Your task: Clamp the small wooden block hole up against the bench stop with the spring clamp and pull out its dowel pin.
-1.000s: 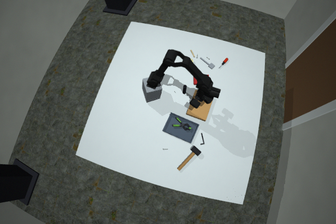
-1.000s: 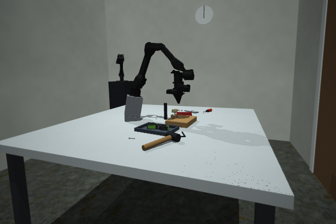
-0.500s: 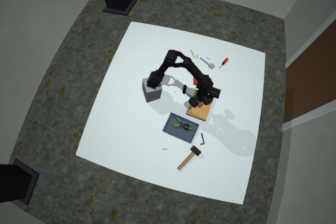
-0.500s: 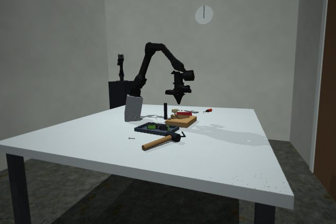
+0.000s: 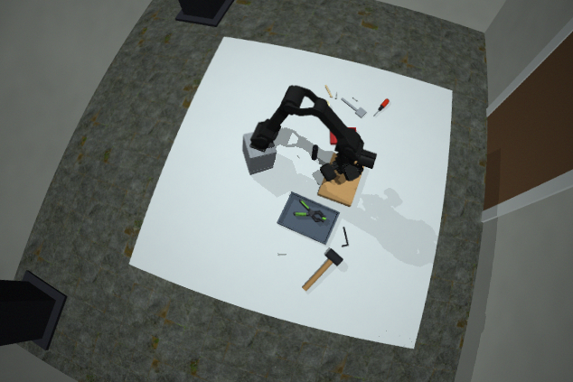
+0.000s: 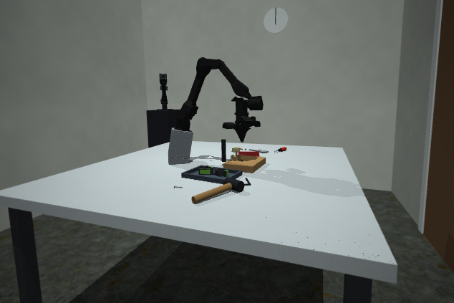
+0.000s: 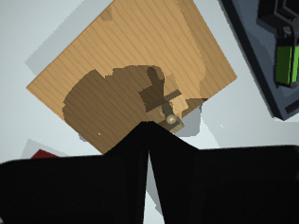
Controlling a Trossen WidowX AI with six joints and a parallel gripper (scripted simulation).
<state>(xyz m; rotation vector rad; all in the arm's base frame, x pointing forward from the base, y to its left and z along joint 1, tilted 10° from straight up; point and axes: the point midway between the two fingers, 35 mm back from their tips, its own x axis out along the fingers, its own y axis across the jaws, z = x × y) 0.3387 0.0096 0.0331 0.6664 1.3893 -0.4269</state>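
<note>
My hand is 30 mm past the dowel pin, 10 mm to the left of it and 100 mm above it. Also, from my hand: wooden board (20 mm ahead, 140 mm below); then small wooden block (30 mm behind, 10 mm to the right, 120 mm below); then red tray (30 mm behind, 200 mm to the left, 150 mm below).
</note>
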